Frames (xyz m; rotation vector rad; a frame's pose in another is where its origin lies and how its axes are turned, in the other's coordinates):
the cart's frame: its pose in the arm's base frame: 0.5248 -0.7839 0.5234 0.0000 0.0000 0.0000
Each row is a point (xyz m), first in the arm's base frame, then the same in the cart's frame.
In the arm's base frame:
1: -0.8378 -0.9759 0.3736
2: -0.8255 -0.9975 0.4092
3: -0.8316 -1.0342 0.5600
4: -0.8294 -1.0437 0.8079
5: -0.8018 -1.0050 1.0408
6: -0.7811 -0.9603 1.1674
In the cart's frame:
1: -1.3626 -0.1920 -0.1498
2: -1.3503 -0.2136 -0.1142
3: -1.3564 -0.2503 0.0366
4: -1.3542 -0.2598 0.2845
5: -1.3266 -0.2211 0.5174
6: -1.3059 -0.1764 0.6440

